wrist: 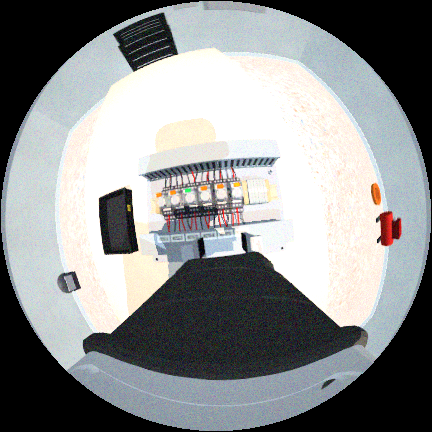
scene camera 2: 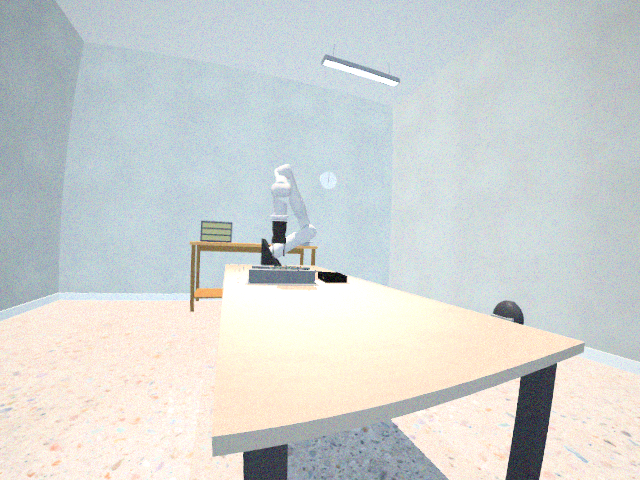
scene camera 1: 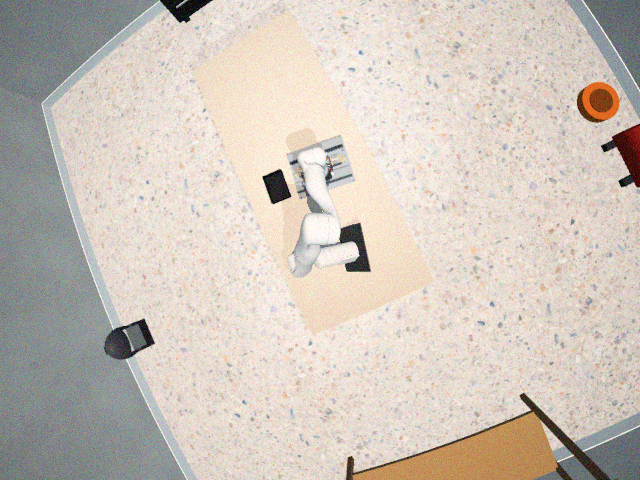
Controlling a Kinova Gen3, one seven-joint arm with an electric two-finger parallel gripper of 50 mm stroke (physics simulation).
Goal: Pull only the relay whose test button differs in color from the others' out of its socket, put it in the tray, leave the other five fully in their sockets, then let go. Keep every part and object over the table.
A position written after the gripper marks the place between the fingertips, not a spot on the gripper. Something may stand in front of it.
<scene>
In view: the gripper (wrist: 222,242) and a grey panel (wrist: 273,210).
</scene>
